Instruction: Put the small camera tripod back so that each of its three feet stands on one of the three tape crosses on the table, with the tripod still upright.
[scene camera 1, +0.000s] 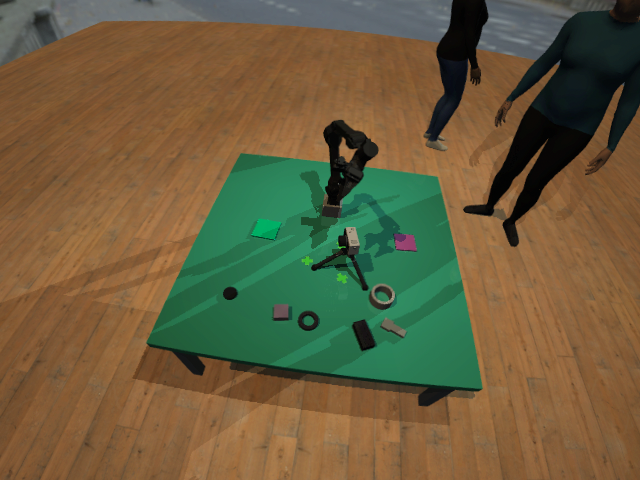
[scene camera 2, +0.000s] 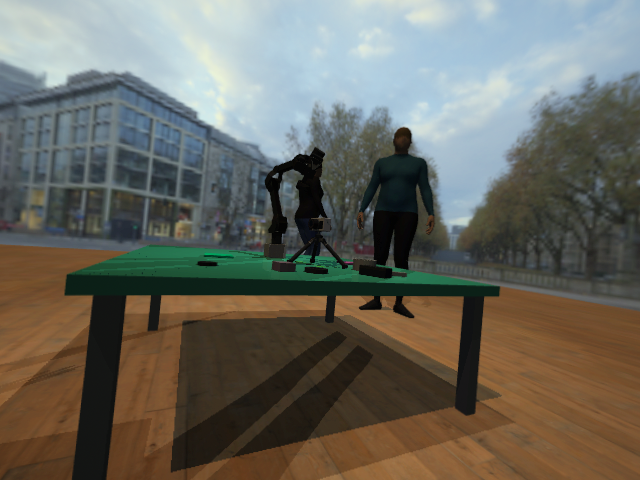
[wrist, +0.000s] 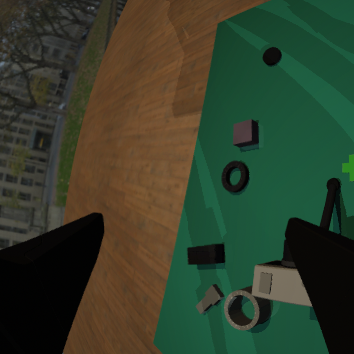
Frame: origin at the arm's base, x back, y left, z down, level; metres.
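Seen in the pictures: gripper, fingertip midpoint: (scene camera 1: 339, 199) (scene camera 2: 308, 178) (wrist: 199, 226); arm's base, origin of the base link: (scene camera 1: 333, 200) (scene camera 2: 276, 244).
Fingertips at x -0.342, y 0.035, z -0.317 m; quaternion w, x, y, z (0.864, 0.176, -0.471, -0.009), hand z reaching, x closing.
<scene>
Pixels of each thing's top centre, then the offset from my fingertips to it. "pt": a spot on its surface instead.
- tripod with its pale camera, surface spot: (wrist: 280, 285) (scene camera 1: 353, 237) pt dx -0.022, dy +0.077, dz +0.175 m
- left green cross, middle of its top: (scene camera 1: 307, 260) dx -0.013, dy -0.110, dz +0.391 m
- front cross, middle of its top: (scene camera 1: 342, 278) dx -0.079, dy +0.061, dz +0.391 m
- grey ring, middle of its top: (wrist: 240, 310) (scene camera 1: 383, 293) (scene camera 2: 364, 259) dx -0.156, dy +0.240, dz +0.343 m
- black ring, middle of its top: (wrist: 232, 175) (scene camera 2: 316, 268) (scene camera 1: 308, 319) dx -0.313, dy -0.050, dz +0.376 m
- mauve block, middle of its top: (wrist: 241, 131) (scene camera 2: 284, 262) (scene camera 1: 281, 310) dx -0.301, dy -0.164, dz +0.363 m
- black block, middle of its top: (wrist: 199, 254) (scene camera 2: 375, 266) (scene camera 1: 364, 333) dx -0.340, dy +0.173, dz +0.356 m
- grey piece, middle of its top: (wrist: 206, 300) (scene camera 1: 394, 327) dx -0.287, dy +0.296, dz +0.376 m
- magenta square, surface spot: (scene camera 1: 405, 242) pt dx +0.188, dy +0.355, dz +0.382 m
The tripod with its pale camera (scene camera 1: 352, 240) (scene camera 2: 321, 224) (wrist: 280, 285) stands upright on the green table. Its left foot (scene camera 1: 313, 268) (wrist: 333, 184) is just off the left green cross (scene camera 1: 307, 260) (wrist: 350, 168). Its front foot (scene camera 1: 364, 287) is right of the front cross (scene camera 1: 341, 278). The back cross (scene camera 1: 339, 244) is partly hidden behind the camera in scene camera 1, and the third foot is hidden there. My gripper (wrist: 199, 226) is open and empty. It hangs above and behind the tripod; in the wrist view its right finger covers part of the camera.
A grey ring (scene camera 1: 373, 296) (wrist: 229, 312) lies right of the front foot. Nearer the front edge are a black ring (scene camera 1: 301, 320), a mauve block (scene camera 1: 281, 311), a black block (scene camera 1: 363, 334) and a grey piece (scene camera 1: 393, 328). A magenta square (scene camera 1: 405, 242) lies right.
</scene>
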